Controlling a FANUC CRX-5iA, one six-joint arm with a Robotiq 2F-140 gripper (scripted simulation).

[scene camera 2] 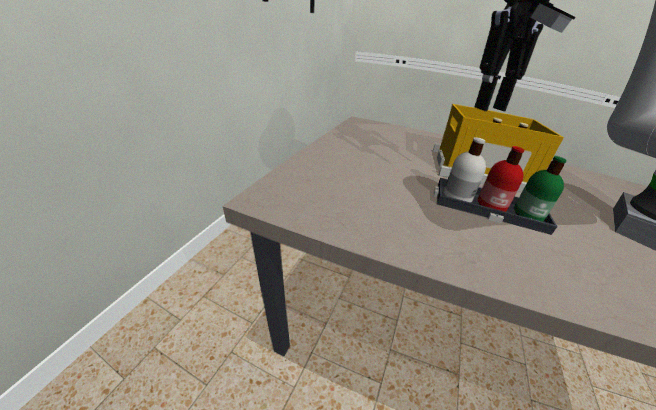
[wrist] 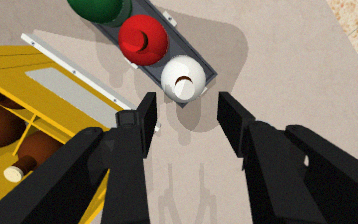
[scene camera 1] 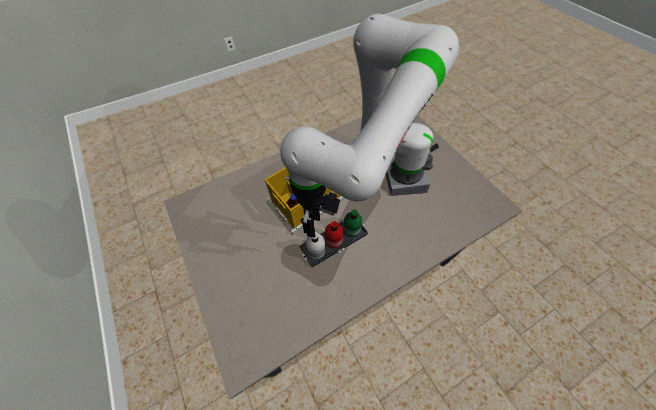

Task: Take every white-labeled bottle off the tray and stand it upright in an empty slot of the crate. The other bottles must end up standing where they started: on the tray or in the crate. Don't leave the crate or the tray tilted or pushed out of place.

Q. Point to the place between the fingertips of my gripper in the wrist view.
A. At 187,105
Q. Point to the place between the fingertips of my gripper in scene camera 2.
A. At 490,109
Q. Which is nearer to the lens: the green bottle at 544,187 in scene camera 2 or the yellow crate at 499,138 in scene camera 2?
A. The green bottle.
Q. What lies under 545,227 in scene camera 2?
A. A dark tray.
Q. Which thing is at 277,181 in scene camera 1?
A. A yellow crate.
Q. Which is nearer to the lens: the red bottle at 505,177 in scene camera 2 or the yellow crate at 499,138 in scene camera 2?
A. The red bottle.
